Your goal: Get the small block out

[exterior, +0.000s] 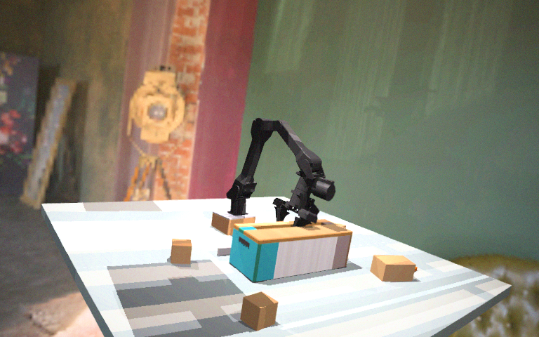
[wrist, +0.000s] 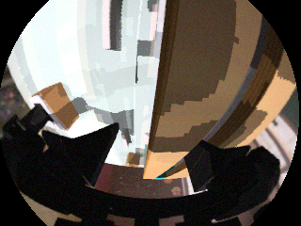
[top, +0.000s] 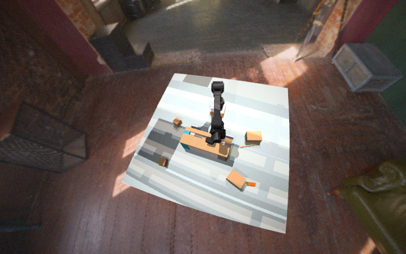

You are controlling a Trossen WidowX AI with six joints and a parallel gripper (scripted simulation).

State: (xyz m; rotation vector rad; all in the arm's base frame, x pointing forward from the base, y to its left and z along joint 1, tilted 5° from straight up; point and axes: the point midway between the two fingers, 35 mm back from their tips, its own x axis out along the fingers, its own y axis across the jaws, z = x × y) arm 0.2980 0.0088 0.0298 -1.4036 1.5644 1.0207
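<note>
My gripper tip is now 3 cm short of the box, 2 cm above it and 1 cm to the left of it. The rest, counted from my gripper tip: orange piece (39 cm to the left, 27 cm ahead, 8 cm below); then thin stick (33 cm to the left, 8 cm below, 2 cm behind); then small tan block (5 cm ahead, 4 cm to the right).
</note>
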